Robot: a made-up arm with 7 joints. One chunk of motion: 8 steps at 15 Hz.
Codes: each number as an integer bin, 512 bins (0 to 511) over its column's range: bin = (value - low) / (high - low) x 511, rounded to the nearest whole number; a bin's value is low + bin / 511 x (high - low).
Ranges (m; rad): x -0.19..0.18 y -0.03..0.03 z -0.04..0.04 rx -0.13..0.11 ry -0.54..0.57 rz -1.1..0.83
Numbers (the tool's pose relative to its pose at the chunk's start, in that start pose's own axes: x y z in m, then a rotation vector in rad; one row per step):
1: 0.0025 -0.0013 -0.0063 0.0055 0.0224 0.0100
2: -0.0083 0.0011 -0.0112 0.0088 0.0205 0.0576
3: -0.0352 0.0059 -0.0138 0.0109 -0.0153 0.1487
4: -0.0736 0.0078 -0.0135 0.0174 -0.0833 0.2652
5: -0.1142 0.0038 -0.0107 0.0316 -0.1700 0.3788
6: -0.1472 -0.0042 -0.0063 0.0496 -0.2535 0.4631
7: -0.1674 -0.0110 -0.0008 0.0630 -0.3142 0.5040
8: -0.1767 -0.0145 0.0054 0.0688 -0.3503 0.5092
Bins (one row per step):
1: 266 244 215 289 259 294
2: 251 265 184 296 258 306
3: 214 306 167 300 242 331
4: 161 322 169 314 210 361
5: 105 288 187 344 170 392
6: 59 220 215 382 132 414
7: 31 162 250 411 104 425
8: 18 132 290 423 87 426

